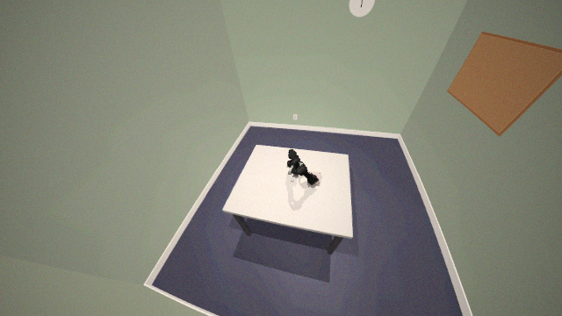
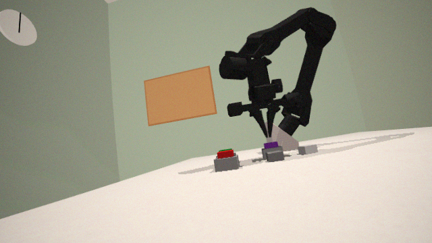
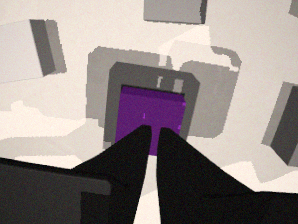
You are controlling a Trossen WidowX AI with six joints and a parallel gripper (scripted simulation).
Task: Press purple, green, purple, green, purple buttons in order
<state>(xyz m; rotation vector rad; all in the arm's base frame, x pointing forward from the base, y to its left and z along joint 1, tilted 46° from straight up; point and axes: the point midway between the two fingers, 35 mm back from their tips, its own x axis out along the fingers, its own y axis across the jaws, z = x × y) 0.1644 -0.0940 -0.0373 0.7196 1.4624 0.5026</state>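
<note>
Right now the purple button is 2 cm below my gripper tip. Round my gripper tip: red button 12 cm to the right, 8 cm ahead, 2 cm below; then green button 12 cm to the right, 2 cm below, 1 cm behind.
</note>
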